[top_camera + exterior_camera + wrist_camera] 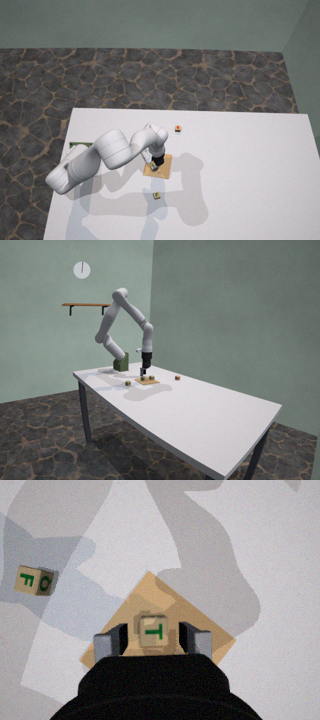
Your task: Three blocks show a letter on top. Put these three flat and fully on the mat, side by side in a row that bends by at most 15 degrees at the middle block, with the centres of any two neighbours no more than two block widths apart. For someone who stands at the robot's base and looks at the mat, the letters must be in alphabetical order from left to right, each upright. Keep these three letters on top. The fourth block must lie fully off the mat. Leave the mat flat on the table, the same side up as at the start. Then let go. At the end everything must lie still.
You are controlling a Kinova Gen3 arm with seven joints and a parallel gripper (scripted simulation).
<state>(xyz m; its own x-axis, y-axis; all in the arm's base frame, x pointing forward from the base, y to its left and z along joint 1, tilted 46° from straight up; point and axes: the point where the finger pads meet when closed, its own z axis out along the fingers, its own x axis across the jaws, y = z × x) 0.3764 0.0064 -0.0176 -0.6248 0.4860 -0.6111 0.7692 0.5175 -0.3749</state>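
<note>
Now: the tan mat 2 cm ahead of my hand, 2 cm to the left of it and 6 cm below it. Round my hand: 6 block (10 cm ahead, 25 cm to the left, 5 cm below); B block (1 cm ahead, 7 cm to the left, 4 cm below); F block (4 cm ahead, 15 cm to the right, 5 cm below).
</note>
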